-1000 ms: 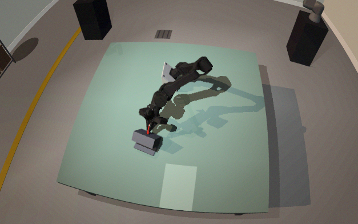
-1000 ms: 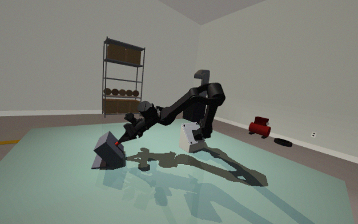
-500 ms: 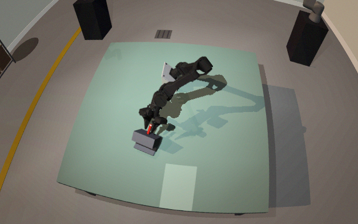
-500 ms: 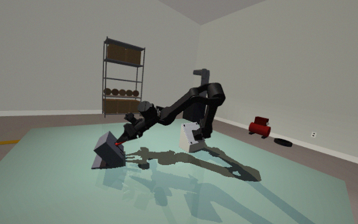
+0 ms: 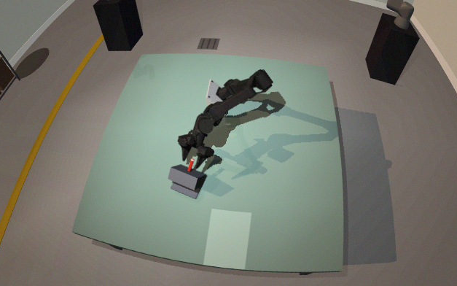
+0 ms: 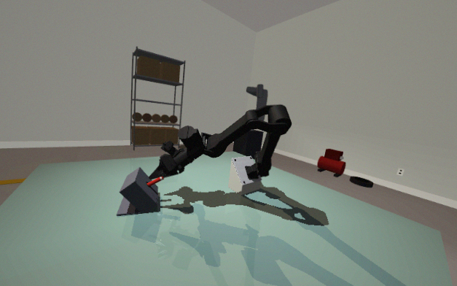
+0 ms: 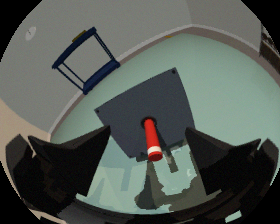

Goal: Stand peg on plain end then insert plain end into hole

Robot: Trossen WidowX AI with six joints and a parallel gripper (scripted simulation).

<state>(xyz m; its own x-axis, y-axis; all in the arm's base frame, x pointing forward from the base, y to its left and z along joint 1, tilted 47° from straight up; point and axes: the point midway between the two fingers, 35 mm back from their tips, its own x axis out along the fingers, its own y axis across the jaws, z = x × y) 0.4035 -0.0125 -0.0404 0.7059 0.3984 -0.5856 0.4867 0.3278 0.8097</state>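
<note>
My gripper tip is 1 cm past the peg and 1 cm above it. The rest, counted from my gripper tip: sloped panel (4 cm ahead, 1 cm to the right, 4 cm below).
</note>
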